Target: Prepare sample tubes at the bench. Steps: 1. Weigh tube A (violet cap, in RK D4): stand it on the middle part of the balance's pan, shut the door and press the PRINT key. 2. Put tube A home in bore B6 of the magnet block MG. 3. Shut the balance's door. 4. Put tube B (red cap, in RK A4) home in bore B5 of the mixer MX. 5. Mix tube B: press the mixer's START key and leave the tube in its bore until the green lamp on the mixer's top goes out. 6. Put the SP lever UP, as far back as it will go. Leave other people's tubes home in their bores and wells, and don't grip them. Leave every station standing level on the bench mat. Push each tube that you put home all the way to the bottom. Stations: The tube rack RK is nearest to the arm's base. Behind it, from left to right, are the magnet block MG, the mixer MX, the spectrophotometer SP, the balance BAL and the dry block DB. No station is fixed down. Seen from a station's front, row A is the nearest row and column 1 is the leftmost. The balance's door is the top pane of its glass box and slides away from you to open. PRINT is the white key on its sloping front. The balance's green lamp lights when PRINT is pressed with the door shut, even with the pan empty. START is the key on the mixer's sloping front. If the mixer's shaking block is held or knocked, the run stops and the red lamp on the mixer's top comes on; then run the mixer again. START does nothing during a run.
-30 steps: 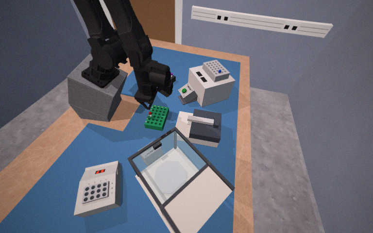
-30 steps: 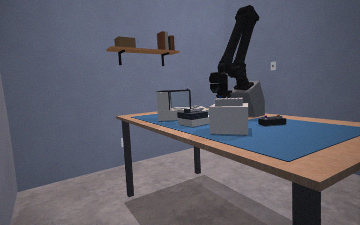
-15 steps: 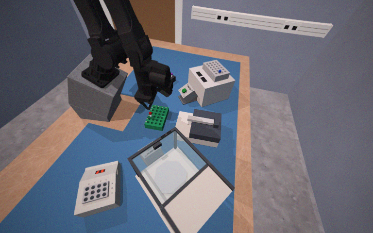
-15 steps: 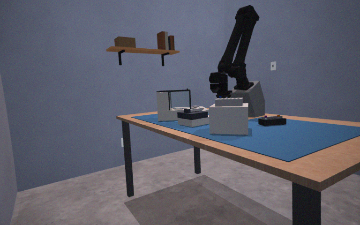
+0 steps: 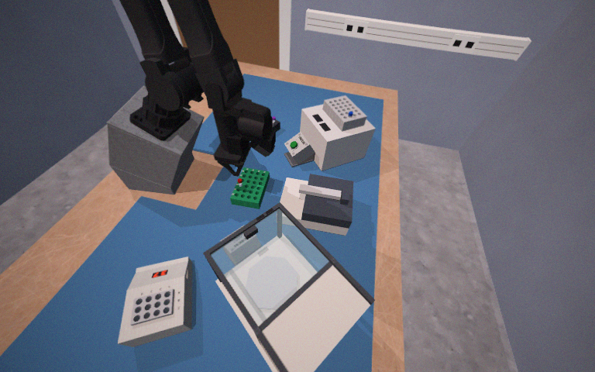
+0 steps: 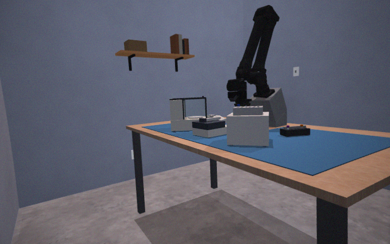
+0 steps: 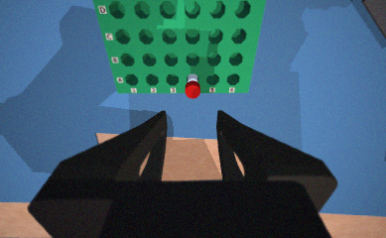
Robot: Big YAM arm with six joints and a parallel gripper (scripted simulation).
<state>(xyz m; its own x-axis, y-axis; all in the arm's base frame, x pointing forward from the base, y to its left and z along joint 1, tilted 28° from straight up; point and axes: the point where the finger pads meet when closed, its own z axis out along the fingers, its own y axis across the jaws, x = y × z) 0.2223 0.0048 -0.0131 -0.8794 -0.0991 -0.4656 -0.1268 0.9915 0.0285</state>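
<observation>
The green rack RK lies 30 mm ahead of my hand, 10 mm to the left of it and 80 mm below it. From my hand the other things lie so: SP lever: 240 mm ahead, 10 mm to the left, 10 mm below; white print key: 80 mm ahead, 170 mm to the right, 30 mm below; green start key: 100 mm ahead, 190 mm to the left, 30 mm below.
</observation>
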